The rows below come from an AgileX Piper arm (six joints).
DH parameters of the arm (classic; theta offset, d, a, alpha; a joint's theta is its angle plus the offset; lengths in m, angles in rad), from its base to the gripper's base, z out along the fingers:
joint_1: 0 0.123 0 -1.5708
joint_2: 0.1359 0 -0.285 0
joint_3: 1.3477 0 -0.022 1.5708
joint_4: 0 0.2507 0 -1.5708
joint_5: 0 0 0 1.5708
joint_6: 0 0.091 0 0
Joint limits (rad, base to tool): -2.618..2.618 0..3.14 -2.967..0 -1.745..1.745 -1.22..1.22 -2.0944..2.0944
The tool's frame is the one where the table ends.
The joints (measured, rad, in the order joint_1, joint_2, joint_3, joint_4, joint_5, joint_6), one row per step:
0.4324 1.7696 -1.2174 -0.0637 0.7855 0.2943
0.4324 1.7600 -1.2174 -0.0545 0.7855 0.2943
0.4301 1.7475 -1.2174 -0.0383 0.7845 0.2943
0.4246 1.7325 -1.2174 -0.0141 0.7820 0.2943
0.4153 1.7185 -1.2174 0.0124 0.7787 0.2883
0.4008 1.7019 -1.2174 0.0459 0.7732 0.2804
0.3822 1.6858 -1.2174 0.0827 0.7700 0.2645
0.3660 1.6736 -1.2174 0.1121 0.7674 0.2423
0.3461 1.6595 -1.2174 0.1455 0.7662 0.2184
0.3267 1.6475 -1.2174 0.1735 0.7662 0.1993
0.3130 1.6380 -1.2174 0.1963 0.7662 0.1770
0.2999 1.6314 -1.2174 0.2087 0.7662 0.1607
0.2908 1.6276 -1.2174 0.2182 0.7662 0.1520
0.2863 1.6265 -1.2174 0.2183 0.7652 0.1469
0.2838 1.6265 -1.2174 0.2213 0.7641 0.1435
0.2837 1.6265 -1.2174 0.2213 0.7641 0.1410
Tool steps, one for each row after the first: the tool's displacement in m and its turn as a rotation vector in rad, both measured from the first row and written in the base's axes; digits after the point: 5 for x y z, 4 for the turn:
-0.00106 0.00016 0.00338 0.0115 -0.0053 -0.0041
-0.00219 -0.00011 0.00781 0.0304 -0.0114 -0.0134
-0.00324 -0.00101 0.01315 0.0576 -0.0183 -0.0291
-0.00369 -0.00294 0.01819 0.0847 -0.0251 -0.0437
-0.00374 -0.00620 0.02427 0.1190 -0.0347 -0.0643
-0.00352 -0.01063 0.03015 0.1521 -0.0427 -0.0826
-0.00316 -0.01458 0.03466 0.1750 -0.0508 -0.0895
-0.00284 -0.01960 0.03985 0.2008 -0.0596 -0.0997
-0.00242 -0.02471 0.04426 0.2223 -0.0672 -0.1116
-0.00238 -0.02817 0.04777 0.2374 -0.0746 -0.1128
-0.00193 -0.03193 0.05019 0.2444 -0.0818 -0.1150
-0.00155 -0.03446 0.05161 0.2507 -0.0854 -0.1194
-0.00112 -0.03594 0.05203 0.2494 -0.0889 -0.1192
-0.00080 -0.03656 0.05211 0.2510 -0.0901 -0.1199
-0.00079 -0.03659 0.05211 0.2501 -0.0905 -0.1177

